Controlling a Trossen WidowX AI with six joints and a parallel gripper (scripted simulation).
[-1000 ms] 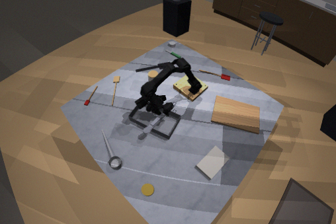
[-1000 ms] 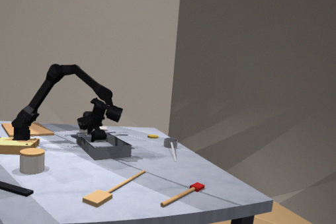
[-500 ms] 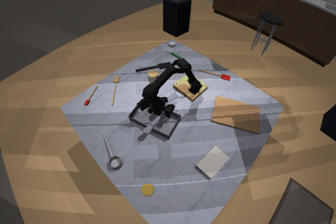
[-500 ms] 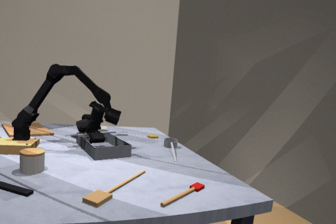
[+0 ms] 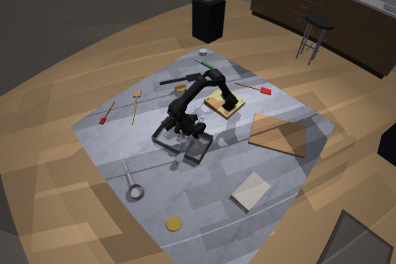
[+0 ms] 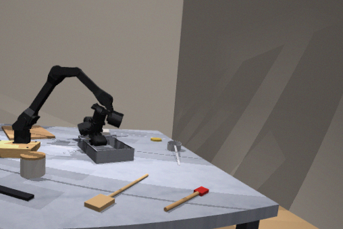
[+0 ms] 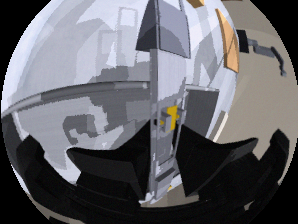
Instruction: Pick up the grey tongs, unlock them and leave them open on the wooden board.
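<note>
Now: the roasting tin 6 cm ahead of my gripper tip and 5 cm to the right of it. The rest, counted from my gripper tip: white slab 2 cm ahead, 42 cm to the left, 2 cm below; lidded canister 19 cm behind, 35 cm to the right; yellow lock piece 2 cm behind, 3 cm to the right, 3 cm above.
</note>
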